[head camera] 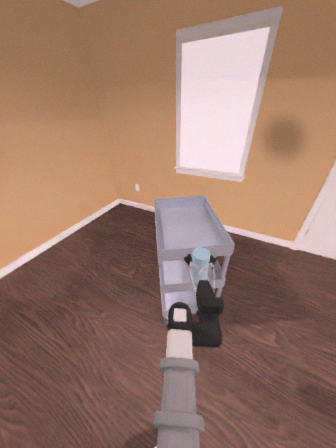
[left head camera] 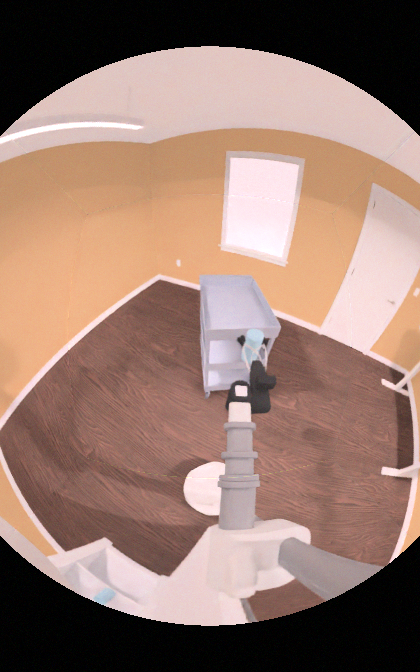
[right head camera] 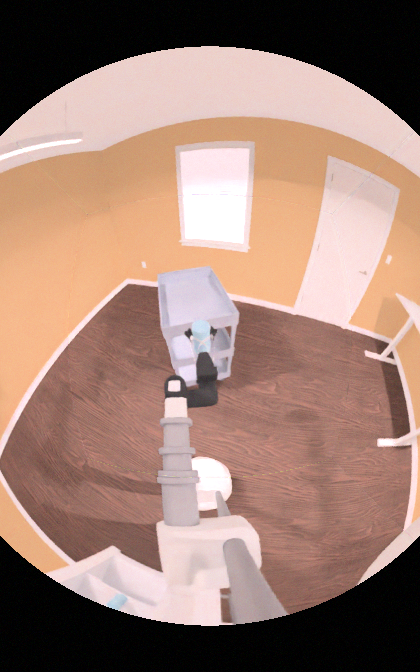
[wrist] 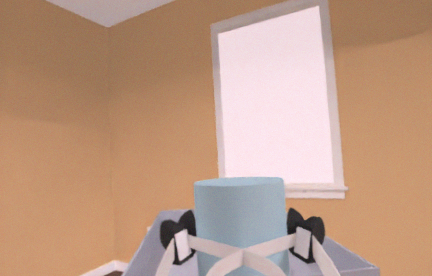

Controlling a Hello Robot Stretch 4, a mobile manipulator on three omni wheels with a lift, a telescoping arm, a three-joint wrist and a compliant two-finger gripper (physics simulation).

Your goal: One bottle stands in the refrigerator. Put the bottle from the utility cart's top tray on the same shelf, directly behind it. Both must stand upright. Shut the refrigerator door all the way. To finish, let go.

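Places are measured from the robot's base along level axes (x ahead, y left, z up), in centimetres.
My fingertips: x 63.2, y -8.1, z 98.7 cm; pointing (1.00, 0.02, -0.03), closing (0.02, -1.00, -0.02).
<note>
Behind a point stands the place of what it marks.
My gripper (head camera: 201, 261) {z 98.7, x 63.2, y -8.2 cm} (left head camera: 254, 342) (right head camera: 201, 333) (wrist: 240, 226) {z 98.7, x 63.2, y -8.2 cm} is shut on a light blue bottle (head camera: 201, 256) {z 103.0, x 58.5, y -8.1 cm} (left head camera: 255, 336) (right head camera: 201, 327) (wrist: 240, 207) {z 101.6, x 56.7, y -8.3 cm} and holds it about upright. Both are at the near end of the grey utility cart (head camera: 175, 252) {z 81.2, x 82.6, y 2.9 cm} (left head camera: 220, 333) (right head camera: 175, 323), seemingly just outside the top tray's near rim. The bottle's lower part is partly hidden by the fingers and wrist. At the lower left of both side head views, an open white compartmented body (left head camera: 125, 570) (right head camera: 131, 572), seemingly the refrigerator, holds a light blue bottle (left head camera: 104, 596) (right head camera: 117, 601). Its door cannot be made out clearly.
A round white object (left head camera: 200, 490) (right head camera: 215, 482) is on the floor beside and below the arm. White legs of furniture (left head camera: 400, 386) (right head camera: 392, 346) stand at the right. A closed white room door (left head camera: 375, 270) (right head camera: 345, 250) is in the far wall, right of the cart.
</note>
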